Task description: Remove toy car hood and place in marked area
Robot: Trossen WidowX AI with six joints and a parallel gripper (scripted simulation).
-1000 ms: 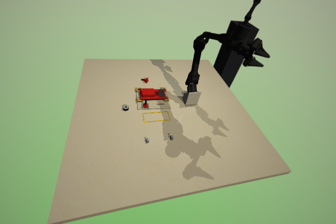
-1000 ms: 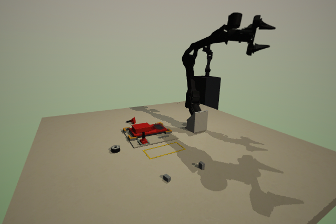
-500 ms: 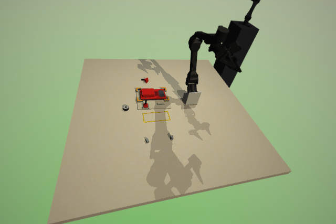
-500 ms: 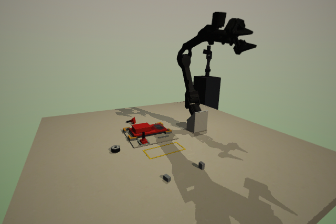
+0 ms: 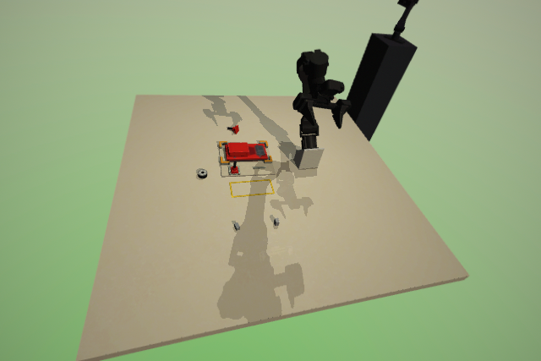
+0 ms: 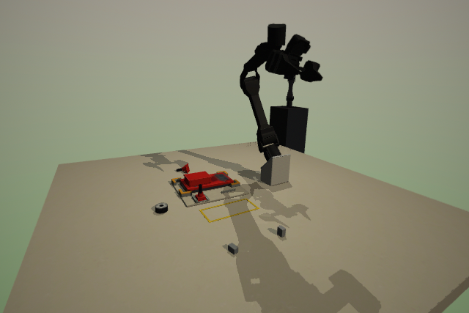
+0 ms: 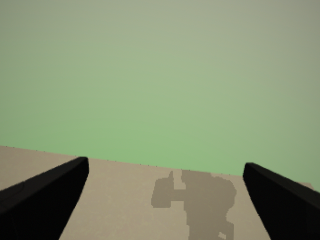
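Right now the hood is 190 mm ahead of my gripper tip, 380 mm to the right of it and 410 mm below it. From my gripper tip the other things lie so: black wheel (370 mm ahead, 260 mm to the right, 440 mm below).
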